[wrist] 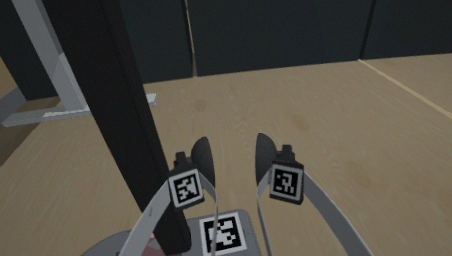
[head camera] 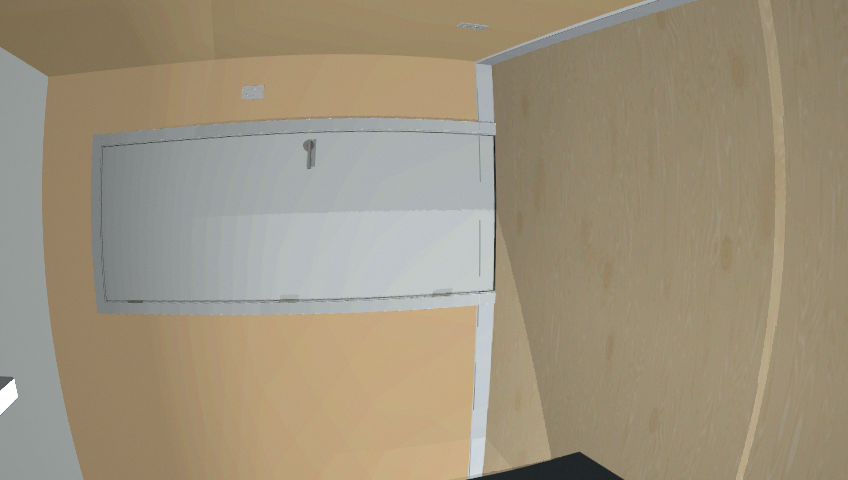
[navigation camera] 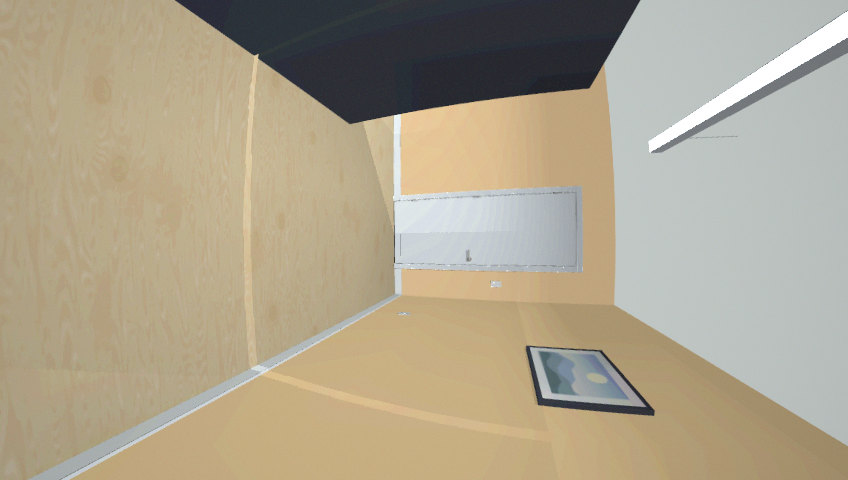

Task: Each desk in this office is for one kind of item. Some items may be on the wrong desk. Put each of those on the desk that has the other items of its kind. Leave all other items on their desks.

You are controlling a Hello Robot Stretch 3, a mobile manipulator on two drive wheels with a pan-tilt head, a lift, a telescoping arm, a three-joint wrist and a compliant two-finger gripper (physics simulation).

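Places are measured from the robot's base along level axes (x right, y back, z down), in centimetres.
Pixels of known places: gripper, fingertip midpoint: [wrist: 233, 153].
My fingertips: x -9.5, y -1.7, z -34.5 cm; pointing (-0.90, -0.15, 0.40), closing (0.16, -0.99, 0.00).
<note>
Behind a point stands the place of what it marks.
My gripper [wrist: 233, 153] {x -9.5, y -1.7, z -34.6 cm} is open and empty in the wrist view, its two dark fingertips apart above the wooden floor. A grey metal foot and upright of a desk frame [wrist: 72, 95] {x -87.4, y 51.4, z -9.6 cm} show at the upper left of the wrist view, behind the black mast. No desk top and no desk items show in the head, navigation or wrist views.
Dark partition panels [navigation camera: 476, 53] [wrist: 275, 35] stand along one side. A closed white door [head camera: 297, 237] {x -6.1, y -276.1, z -96.9 cm} [navigation camera: 493, 226] {x -0.8, y -275.7, z -119.4 cm} is in the orange end wall [head camera: 297, 368] {x -69.0, y -281.9, z -100.6 cm}. A framed picture [navigation camera: 586, 377] {x 70.4, y -122.4, z -168.0 cm} hangs on the side wall. The wooden floor [head camera: 642, 237] {x -6.1, y -155.9, z 0.0 cm} [navigation camera: 321, 208] {x -19.4, y -147.7, z 0.0 cm} runs towards the door.
</note>
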